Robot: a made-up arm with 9 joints.
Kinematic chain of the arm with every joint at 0, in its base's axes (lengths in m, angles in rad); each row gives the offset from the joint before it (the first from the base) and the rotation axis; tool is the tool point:
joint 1: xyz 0 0 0.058 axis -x
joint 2: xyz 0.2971 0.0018 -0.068 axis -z
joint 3: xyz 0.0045 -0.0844 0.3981 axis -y
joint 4: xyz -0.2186 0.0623 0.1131 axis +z
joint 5: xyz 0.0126 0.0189 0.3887 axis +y
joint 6: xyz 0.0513 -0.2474 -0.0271 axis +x
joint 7: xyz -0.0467 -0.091 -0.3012 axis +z
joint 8: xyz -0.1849 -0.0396 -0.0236 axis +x
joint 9: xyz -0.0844 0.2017 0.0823 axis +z
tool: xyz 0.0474 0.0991 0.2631
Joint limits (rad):
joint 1: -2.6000..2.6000
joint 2: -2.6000..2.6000
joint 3: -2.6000..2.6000
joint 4: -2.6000..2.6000
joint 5: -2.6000..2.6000
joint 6: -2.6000..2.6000
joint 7: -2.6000..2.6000
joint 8: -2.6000..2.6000
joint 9: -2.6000..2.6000
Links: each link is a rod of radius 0.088 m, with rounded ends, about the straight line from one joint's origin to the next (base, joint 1, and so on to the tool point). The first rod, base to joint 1, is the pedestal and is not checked.
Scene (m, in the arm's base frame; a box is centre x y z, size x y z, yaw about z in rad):
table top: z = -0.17
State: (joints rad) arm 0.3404 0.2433 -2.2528 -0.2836 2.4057 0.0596 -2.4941 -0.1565 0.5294
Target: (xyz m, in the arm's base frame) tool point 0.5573 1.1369 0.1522
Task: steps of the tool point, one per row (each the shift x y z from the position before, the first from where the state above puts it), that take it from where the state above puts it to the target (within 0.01 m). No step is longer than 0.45 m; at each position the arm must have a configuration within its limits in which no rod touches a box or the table.
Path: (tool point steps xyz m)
1: 0.0151 0.4118 0.0798
2: -0.0463 0.4211 -0.1085
3: -0.1025 0.3341 -0.2793
4: -0.1454 0.1749 -0.3864

